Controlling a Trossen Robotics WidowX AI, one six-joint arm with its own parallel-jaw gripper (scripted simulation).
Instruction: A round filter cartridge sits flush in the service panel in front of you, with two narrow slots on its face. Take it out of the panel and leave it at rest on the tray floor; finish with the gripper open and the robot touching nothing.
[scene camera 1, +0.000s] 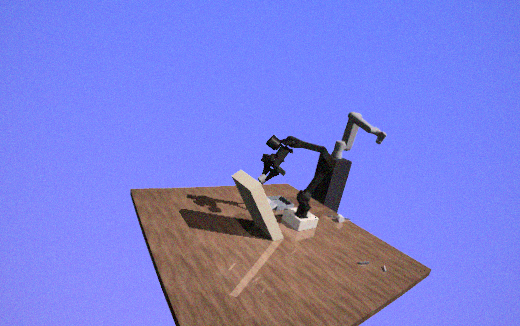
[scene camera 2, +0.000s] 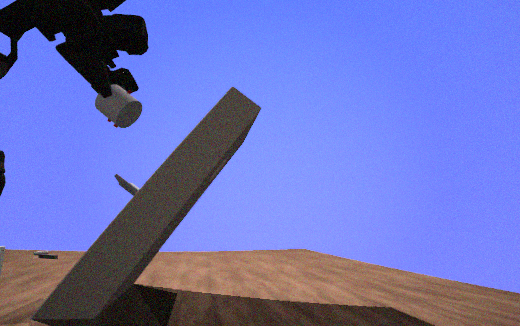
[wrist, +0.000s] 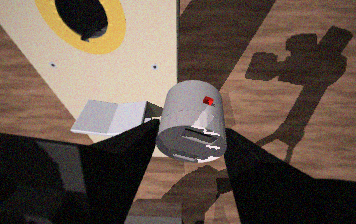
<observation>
I see my gripper, a round filter cartridge, a beige service panel and a grey bracket.
My gripper shows as well in the wrist view.
</observation>
